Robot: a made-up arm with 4 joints. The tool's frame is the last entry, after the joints.
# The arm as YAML. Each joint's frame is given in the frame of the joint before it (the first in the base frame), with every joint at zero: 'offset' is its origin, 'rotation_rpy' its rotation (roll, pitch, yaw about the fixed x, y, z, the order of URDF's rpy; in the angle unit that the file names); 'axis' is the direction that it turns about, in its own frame. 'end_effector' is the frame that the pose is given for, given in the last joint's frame.
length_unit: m
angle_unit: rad
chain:
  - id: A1
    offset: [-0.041, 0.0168, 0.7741]
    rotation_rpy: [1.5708, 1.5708, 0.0]
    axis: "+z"
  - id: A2
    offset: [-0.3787, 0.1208, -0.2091]
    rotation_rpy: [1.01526, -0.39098, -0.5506]
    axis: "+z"
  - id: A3
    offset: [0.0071, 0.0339, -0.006]
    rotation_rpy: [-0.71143, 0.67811, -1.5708]
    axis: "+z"
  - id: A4
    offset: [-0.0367, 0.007, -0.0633]
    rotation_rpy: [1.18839, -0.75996, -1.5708]
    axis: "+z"
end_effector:
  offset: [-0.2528, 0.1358, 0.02]
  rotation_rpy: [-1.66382, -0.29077, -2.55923]
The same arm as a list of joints. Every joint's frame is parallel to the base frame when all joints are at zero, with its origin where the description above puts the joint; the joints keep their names.
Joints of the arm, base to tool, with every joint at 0 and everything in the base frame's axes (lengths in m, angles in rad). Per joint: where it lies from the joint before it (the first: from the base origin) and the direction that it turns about. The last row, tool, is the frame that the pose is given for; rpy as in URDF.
A1: offset -0.0410 0.0168 0.7741 axis 0 -1 0
A2: offset 0.1208 0.2091 0.3787 axis -0.6189 -0.4876 0.6158
A3: offset 0.0213 -0.0264 -0.0093 axis -0.974936 -0.163206 -0.151206
A4: offset 0.0666 -0.0259 0.0174 axis -0.124905 -0.98864 0.083603
tool: offset 0.1280 -0.0576 -0.2511 rpy -0.1757 -0.0155 -0.4162

